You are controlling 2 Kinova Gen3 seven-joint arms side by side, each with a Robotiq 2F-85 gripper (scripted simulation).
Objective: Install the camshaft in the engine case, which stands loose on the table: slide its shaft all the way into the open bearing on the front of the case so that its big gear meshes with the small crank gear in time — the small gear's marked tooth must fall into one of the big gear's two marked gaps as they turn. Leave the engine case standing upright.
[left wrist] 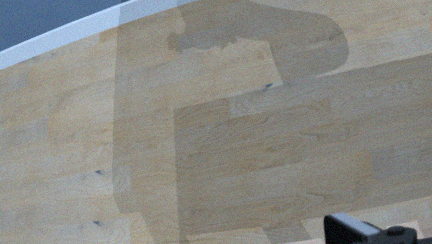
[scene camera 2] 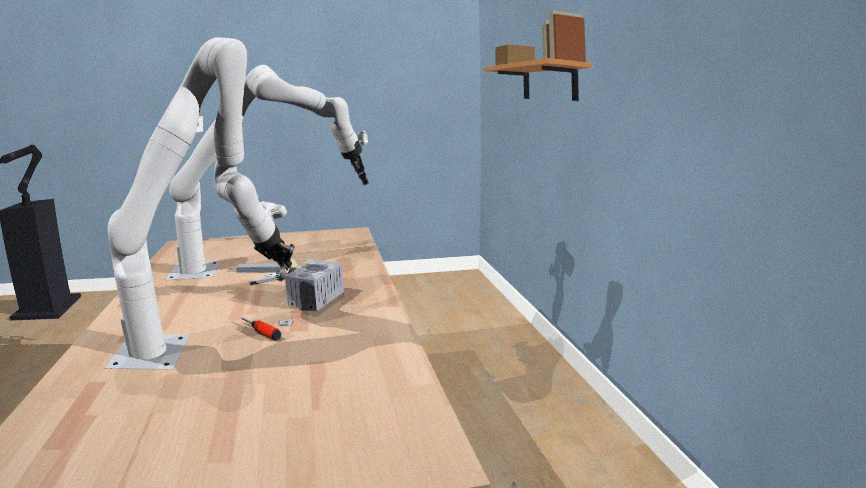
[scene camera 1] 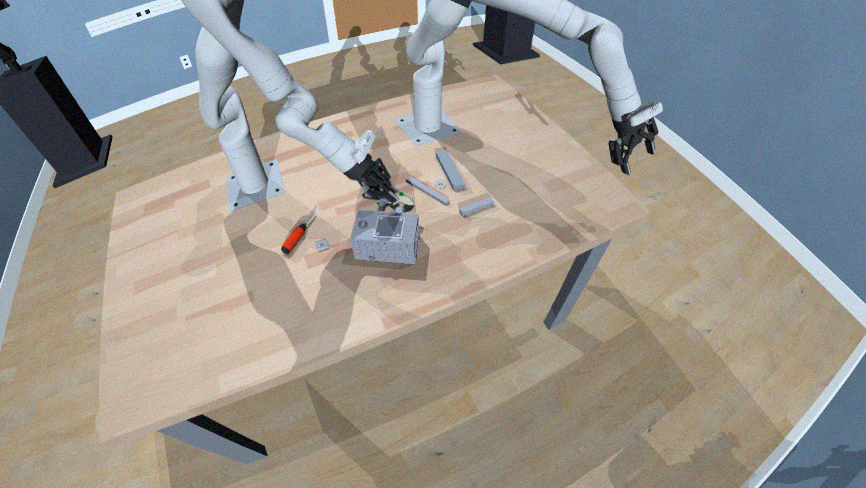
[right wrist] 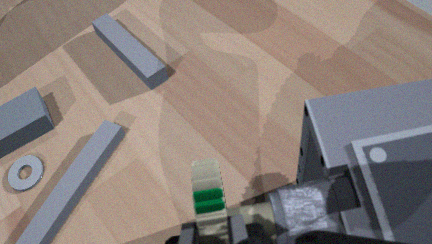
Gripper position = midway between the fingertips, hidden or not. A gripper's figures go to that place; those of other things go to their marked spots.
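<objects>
The right gripper [scene camera 1: 397, 198] is 100 cm from the lens, while the left gripper [scene camera 1: 639, 163] is 103 cm from the lens.
</objects>
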